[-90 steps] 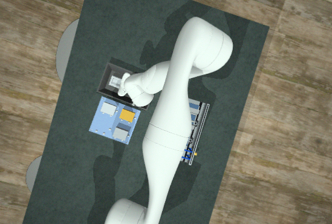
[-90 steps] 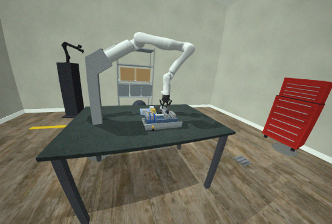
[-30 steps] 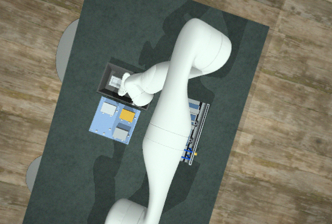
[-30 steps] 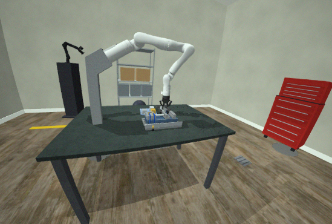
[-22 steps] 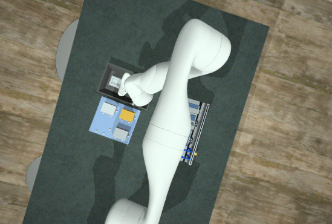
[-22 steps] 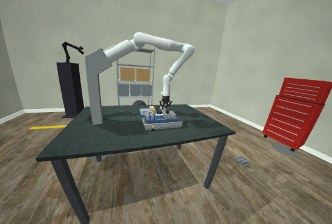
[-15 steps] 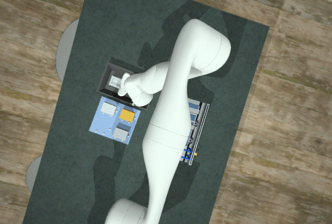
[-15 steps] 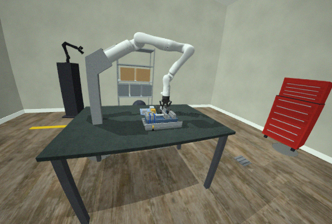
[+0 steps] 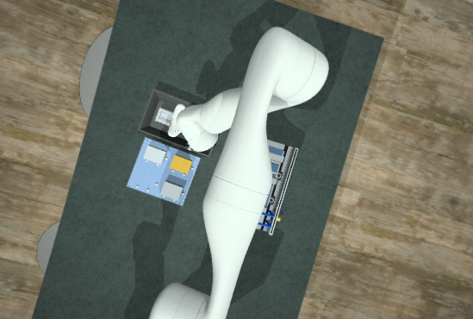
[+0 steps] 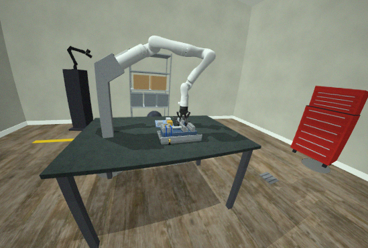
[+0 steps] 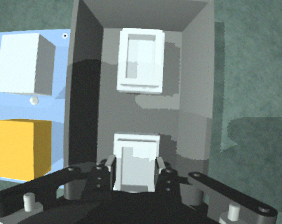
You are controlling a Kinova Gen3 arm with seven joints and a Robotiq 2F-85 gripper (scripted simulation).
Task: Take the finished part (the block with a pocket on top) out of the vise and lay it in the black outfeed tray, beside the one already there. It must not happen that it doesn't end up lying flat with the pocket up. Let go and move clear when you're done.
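Right now my hand is 12 cm past the orange block, 1 cm to the left of it and 3 cm above it. The rest, counted from my hand: light blue fixture plate: 17 cm behind, 3 cm to the left, 5 cm below; vise: 7 cm behind, 25 cm to the right, 2 cm below.
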